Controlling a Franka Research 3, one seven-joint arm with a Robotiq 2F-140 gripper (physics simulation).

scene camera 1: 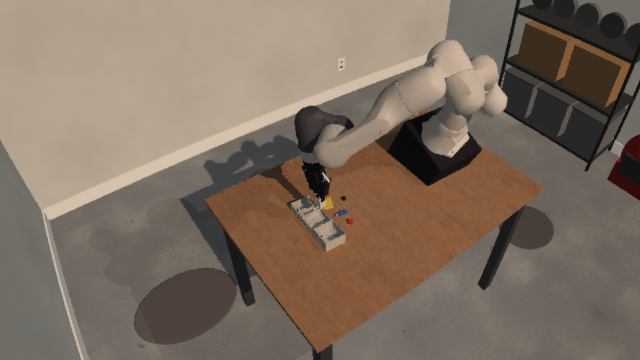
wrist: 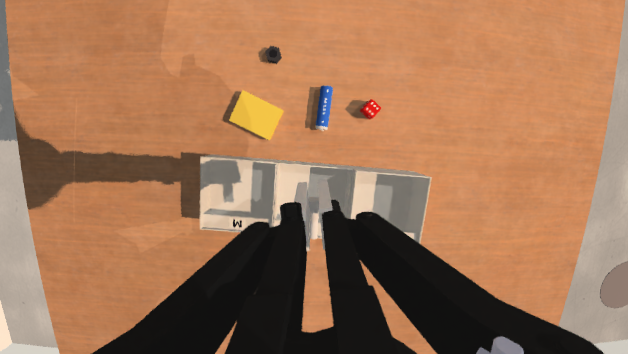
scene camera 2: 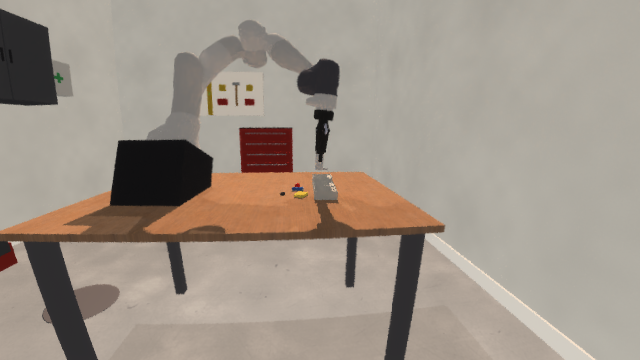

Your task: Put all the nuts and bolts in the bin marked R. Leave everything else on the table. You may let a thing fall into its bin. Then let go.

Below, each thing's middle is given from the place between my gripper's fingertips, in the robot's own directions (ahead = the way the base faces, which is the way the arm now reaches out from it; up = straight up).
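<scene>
Grey three-compartment bin tray (scene camera 1: 327,233): my hand is 2 cm short of it and 7 cm above it. Yellow block (wrist: 252,113): from my hand, 8 cm behind, 6 cm to the right, 8 cm below.
</scene>
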